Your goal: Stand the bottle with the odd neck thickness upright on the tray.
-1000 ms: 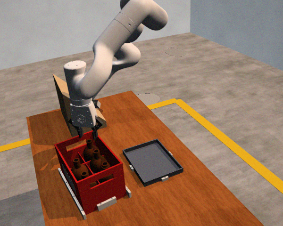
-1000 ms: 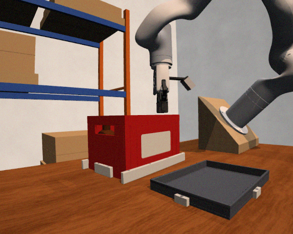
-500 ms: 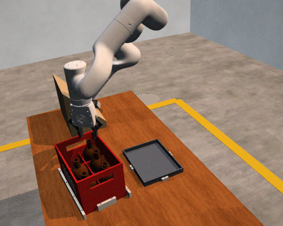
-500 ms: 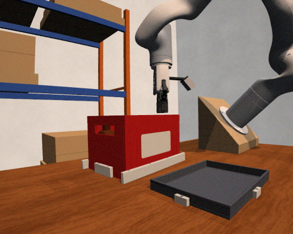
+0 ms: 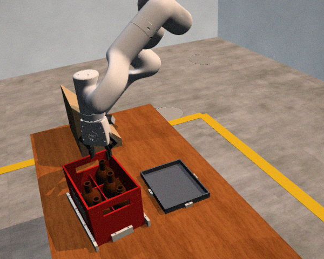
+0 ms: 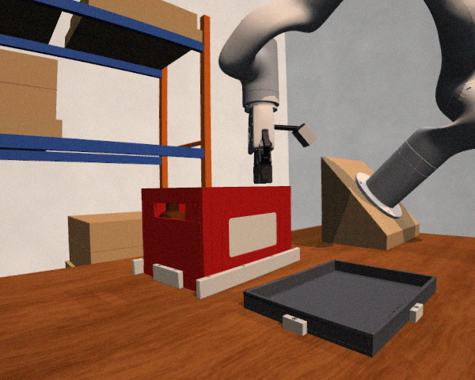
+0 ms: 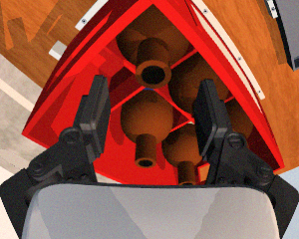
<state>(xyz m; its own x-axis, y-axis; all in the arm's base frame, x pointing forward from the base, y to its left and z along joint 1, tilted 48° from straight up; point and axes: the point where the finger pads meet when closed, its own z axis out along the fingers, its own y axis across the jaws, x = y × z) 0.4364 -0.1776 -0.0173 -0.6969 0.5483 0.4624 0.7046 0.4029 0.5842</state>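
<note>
Now: the red crate 9 cm ahead of my hand, 5 cm to the right of it and 12 cm below it. The rest, counted from my hand: dark grey tray (11 cm ahead, 24 cm to the left, 19 cm below); brown bottle (18 cm ahead, 10 cm to the right, 11 cm below).
</note>
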